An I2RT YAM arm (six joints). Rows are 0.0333 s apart.
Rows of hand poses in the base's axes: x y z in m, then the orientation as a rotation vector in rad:
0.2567, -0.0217, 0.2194, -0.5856, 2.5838, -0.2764
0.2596, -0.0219, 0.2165, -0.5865, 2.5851, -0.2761
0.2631, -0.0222, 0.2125, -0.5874, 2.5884, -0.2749
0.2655, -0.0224, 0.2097, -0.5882, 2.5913, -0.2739
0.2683, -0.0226, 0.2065, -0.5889, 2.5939, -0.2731
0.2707, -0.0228, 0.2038, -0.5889, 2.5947, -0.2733
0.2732, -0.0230, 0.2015, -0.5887, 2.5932, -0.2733
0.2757, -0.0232, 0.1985, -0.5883, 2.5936, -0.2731
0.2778, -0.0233, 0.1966, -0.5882, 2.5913, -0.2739
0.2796, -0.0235, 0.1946, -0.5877, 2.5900, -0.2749
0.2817, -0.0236, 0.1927, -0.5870, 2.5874, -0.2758
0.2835, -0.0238, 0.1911, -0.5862, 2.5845, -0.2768
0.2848, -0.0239, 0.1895, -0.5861, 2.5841, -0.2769
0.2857, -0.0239, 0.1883, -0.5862, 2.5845, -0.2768
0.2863, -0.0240, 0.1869, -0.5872, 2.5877, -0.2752
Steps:
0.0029, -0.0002, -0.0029, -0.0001, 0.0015, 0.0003
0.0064, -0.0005, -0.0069, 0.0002, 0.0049, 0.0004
0.0088, -0.0007, -0.0097, 0.0004, 0.0080, 0.0004
0.0116, -0.0009, -0.0129, 0.0006, 0.0107, 0.0004
0.0140, -0.0011, -0.0156, 0.0004, 0.0114, 0.0002
0.0165, -0.0013, -0.0179, 0.0006, 0.0099, 0.0004
0.0190, -0.0015, -0.0209, 0.0007, 0.0102, 0.0001
0.0211, -0.0016, -0.0228, 0.0004, 0.0080, 0.0004
0.0229, -0.0018, -0.0248, 0.0000, 0.0065, 0.0002
0.0250, -0.0019, -0.0267, -0.0002, 0.0038, 0.0002
0.0268, -0.0021, -0.0283, -0.0005, 0.0008, 0.0002
0.0281, -0.0022, -0.0299, -0.0005, 0.0004, 0.0002
0.0290, -0.0022, -0.0311, -0.0005, 0.0008, 0.0002
0.0296, -0.0023, -0.0325, 0.0001, 0.0042, 0.0004

